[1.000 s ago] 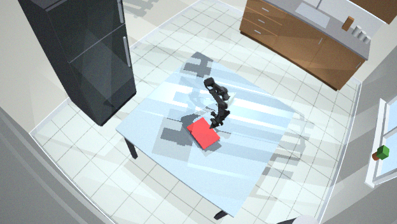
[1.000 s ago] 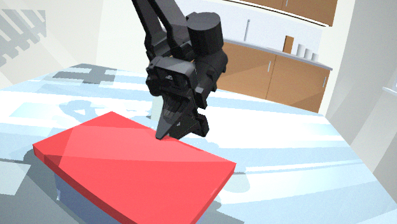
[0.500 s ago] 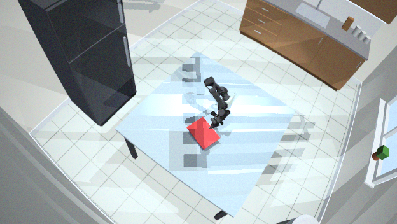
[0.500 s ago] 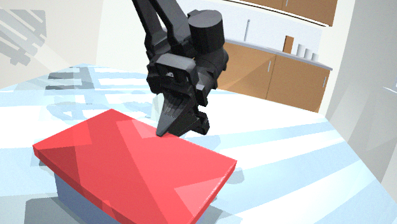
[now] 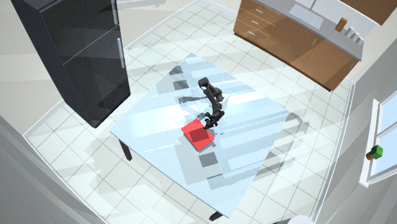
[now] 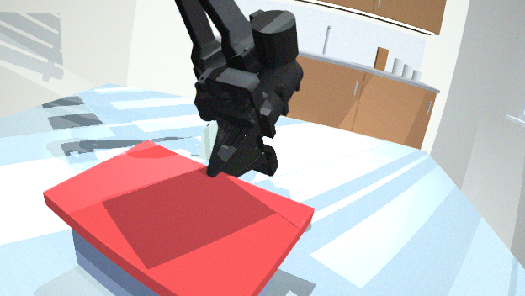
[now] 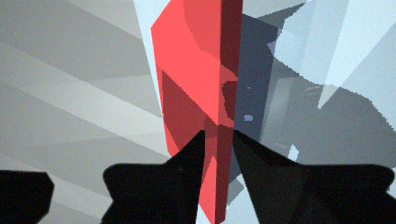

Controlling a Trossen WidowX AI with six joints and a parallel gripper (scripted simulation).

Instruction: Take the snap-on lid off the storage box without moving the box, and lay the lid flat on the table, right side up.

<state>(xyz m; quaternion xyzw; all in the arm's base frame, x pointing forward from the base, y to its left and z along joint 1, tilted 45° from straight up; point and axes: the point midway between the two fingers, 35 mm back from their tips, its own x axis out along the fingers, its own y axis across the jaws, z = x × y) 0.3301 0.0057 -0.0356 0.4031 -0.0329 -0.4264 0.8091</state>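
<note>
Right now the red lid is 70 mm ahead of my gripper tip and 30 mm to the right of it. Round my gripper tip: storage box: 70 mm ahead, 30 mm to the right, 60 mm below.
</note>
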